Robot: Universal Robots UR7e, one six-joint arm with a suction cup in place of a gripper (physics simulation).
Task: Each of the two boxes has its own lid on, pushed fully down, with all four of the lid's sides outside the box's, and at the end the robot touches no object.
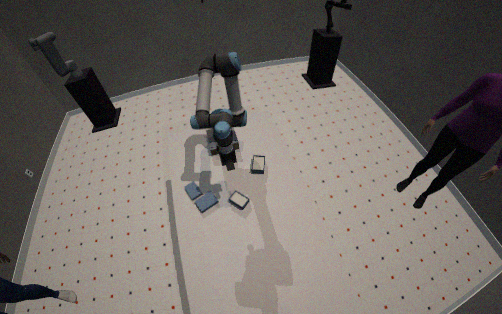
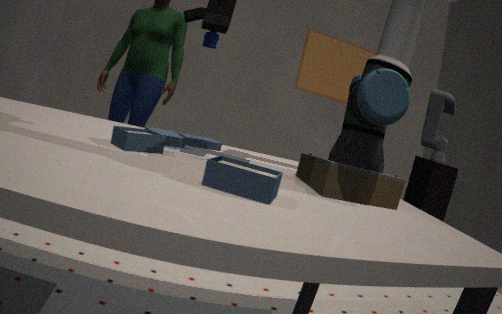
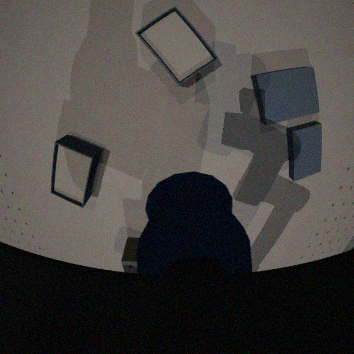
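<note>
One open blue box with a pale inside stands nearest the robot's base. The other open blue box stands farther out. Both are uncovered. The larger blue lid lies beside the farther box, apart from it. The smaller blue lid lies close to the larger one; whether they touch is unclear. Both show a flat blue face upward. My gripper, a blue suction cup, hangs high above the table and is open, holding nothing.
The boxes and lids share a pale table. The arm's base block stands at its edge, near the first box. Arm shadows cross the table around the lids. Dark pedestals with other arms and several human figures stand farther away.
</note>
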